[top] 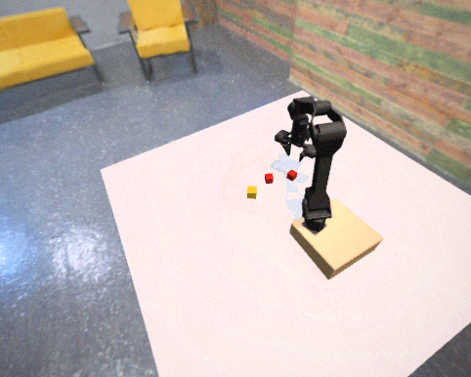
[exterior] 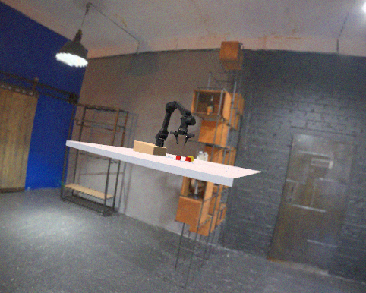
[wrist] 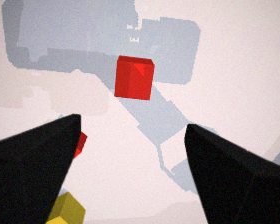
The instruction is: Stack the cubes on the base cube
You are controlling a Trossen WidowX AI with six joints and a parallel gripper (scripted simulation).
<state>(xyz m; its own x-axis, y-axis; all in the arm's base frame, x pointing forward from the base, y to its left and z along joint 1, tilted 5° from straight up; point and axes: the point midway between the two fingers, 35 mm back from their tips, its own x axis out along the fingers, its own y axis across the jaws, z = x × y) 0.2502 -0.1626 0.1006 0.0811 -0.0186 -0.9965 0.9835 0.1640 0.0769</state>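
Now: gripper tip 100 mm above the red cube. From my gripper tip the other things lie so: yellow base cube (40 mm ahead, 210 mm to the left, 100 mm below).
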